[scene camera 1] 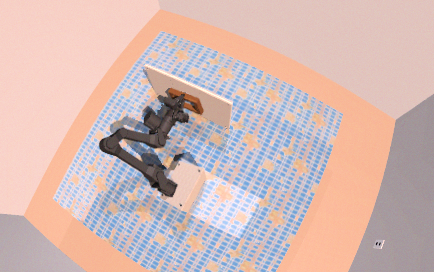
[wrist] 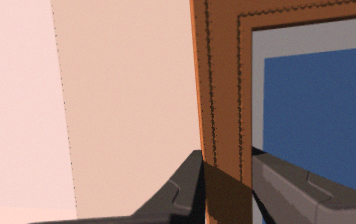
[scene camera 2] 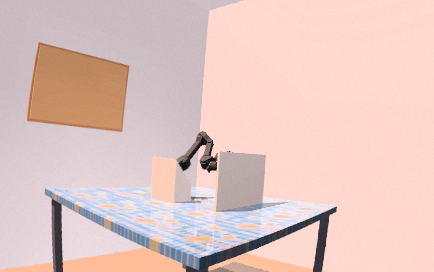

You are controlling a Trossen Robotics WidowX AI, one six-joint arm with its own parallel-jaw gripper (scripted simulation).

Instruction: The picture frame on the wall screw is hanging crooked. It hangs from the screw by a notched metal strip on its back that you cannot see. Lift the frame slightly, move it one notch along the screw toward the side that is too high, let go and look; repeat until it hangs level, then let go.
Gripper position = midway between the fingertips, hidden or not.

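There is a wall panel point(scene camera 2: 240, 177) in scene camera 2, and I see the wall panel point(scene camera 1: 216, 109) in scene camera 1 too, as well as the wall panel point(wrist: 128, 83) in the wrist view. A picture frame point(wrist: 273, 82) is here as well, though scene camera 2 misses the picture frame, hidden by the wall panel. The wrist view also shows my own gripper point(wrist: 222, 156).
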